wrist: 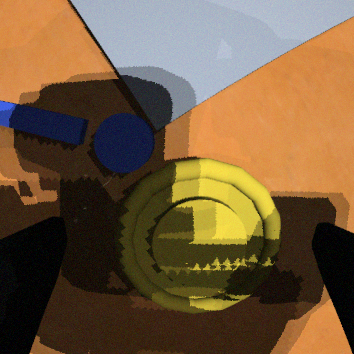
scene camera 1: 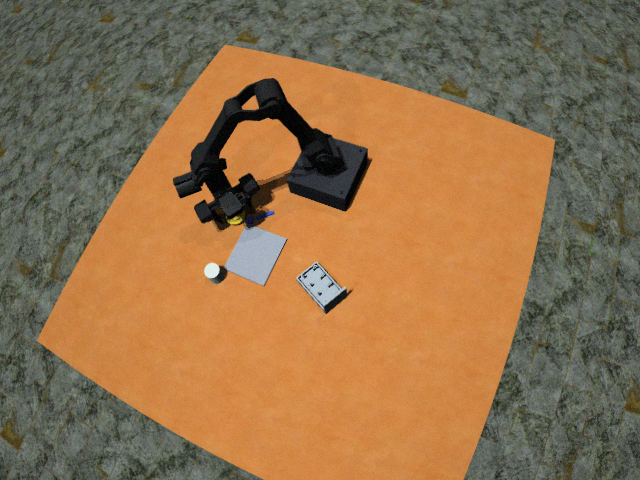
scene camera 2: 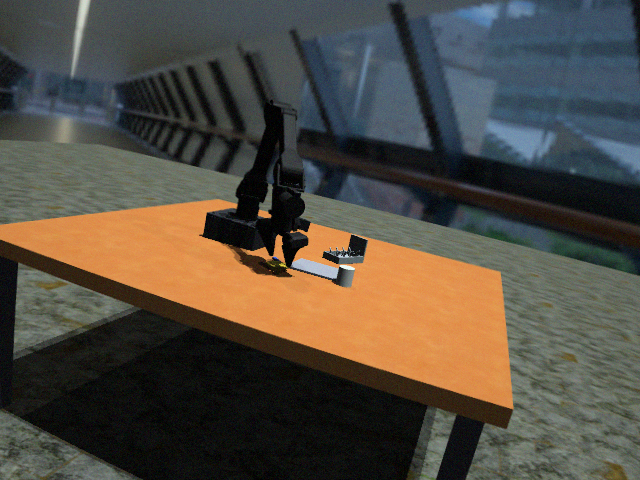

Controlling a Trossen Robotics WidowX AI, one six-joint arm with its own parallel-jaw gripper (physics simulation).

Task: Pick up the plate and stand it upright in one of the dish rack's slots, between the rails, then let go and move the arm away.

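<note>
The yellow round plate (scene camera 1: 235,220) (scene camera 2: 277,267) (wrist: 200,220) lies on the table beside a corner of the grey board. My gripper (scene camera 2: 281,259) (wrist: 194,235) is open, low over the plate, with its fingers pointing down. In the wrist view the fingertips stand on either side of the plate, with a gap at each side, the right one narrower. In scene camera 1 the arm hides part of the plate and the fingertips. The dish rack (scene camera 1: 337,298) (scene camera 2: 357,248) stands beyond the board, with short pegs on its base and a raised wall at one end.
A blue disc (scene camera 1: 250,221) (wrist: 124,143) and a blue bar (scene camera 1: 265,214) (wrist: 47,123) lie close beside the plate. The flat grey board (scene camera 1: 256,256) (scene camera 2: 316,269) (wrist: 200,50) lies between plate and rack. A white cylinder (scene camera 1: 212,271) (scene camera 2: 345,276) stands beside the board.
</note>
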